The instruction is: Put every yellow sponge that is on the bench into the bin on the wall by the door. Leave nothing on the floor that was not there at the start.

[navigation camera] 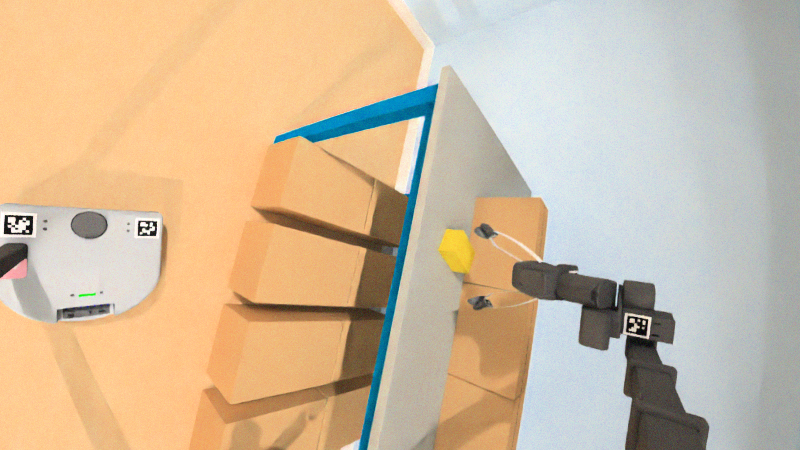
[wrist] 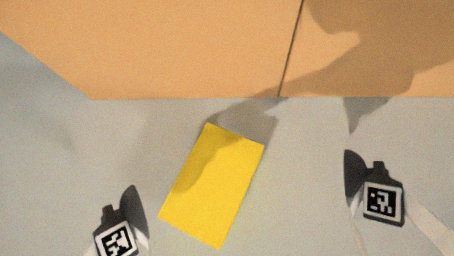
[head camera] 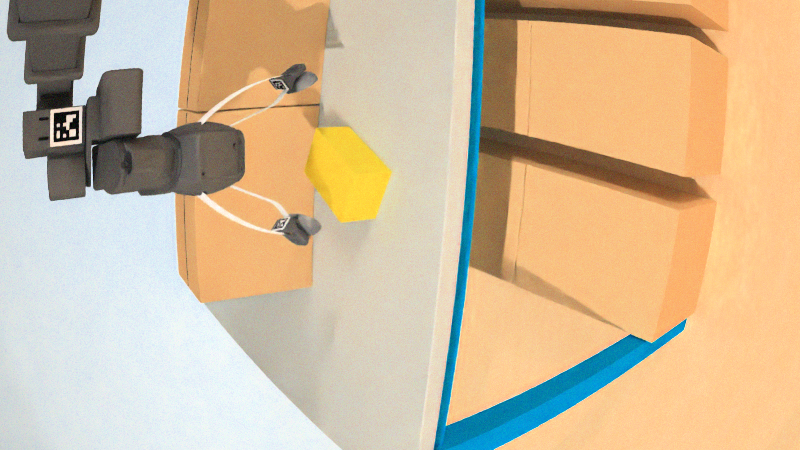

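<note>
A yellow sponge lies on the grey bench, close to the brown boxes along the wall side. It sits slantwise in the wrist view. My gripper is open and empty, its fingers spread wide. In the wrist view the sponge shows between the two fingers, nearer the left one, and neither finger appears to touch it. The fingers look to be above the bench top. The bin and the door do not show in these views.
Brown boxes stand in a row at the back of the bench. More brown boxes stand below it, within the blue bench frame. My base is on the floor at left.
</note>
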